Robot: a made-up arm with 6 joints.
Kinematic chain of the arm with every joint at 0, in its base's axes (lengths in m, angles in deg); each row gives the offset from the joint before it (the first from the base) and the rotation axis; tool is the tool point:
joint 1: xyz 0 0 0.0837 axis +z
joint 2: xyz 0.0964 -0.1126 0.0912 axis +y
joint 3: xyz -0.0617 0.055 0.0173 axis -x
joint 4: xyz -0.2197 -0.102 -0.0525 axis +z
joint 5: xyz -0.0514 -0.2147 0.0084 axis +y
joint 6: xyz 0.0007 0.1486 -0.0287 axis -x
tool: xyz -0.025 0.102 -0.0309
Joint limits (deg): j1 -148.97..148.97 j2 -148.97..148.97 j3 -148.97..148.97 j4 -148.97..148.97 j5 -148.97..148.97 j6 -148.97..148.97
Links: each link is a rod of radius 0.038 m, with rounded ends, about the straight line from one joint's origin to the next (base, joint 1, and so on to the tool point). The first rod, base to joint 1, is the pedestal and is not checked.
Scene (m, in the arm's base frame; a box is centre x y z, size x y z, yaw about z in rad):
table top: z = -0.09
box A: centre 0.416 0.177 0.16 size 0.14 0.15 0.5 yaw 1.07
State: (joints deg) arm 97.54 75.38 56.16 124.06 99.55 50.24
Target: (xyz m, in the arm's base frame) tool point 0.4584 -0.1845 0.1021
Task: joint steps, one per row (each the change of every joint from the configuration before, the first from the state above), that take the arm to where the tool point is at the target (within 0.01 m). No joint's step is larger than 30 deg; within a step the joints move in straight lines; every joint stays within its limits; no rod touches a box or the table.
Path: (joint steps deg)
1: -27.31 -8.37 20.46 -7.92 -7.43 3.02
2: -27.30 -8.37 20.45 -7.91 -7.42 3.02
3: -27.31 -8.36 20.46 -7.92 -7.43 3.02
4: -27.31 -8.37 20.45 -7.92 -7.42 3.02
5: 16.56 16.68 -25.88 2.78 -8.76 -3.60
6: 16.56 16.68 -25.89 2.77 -8.75 -3.60
7: 16.55 16.68 -25.88 2.78 -8.76 -3.59
8: 16.56 16.68 -25.89 2.77 -8.75 -3.60
9: -22.99 20.17 10.07 -6.99 24.76 5.02
10: -22.99 20.17 10.08 -6.98 24.76 5.03

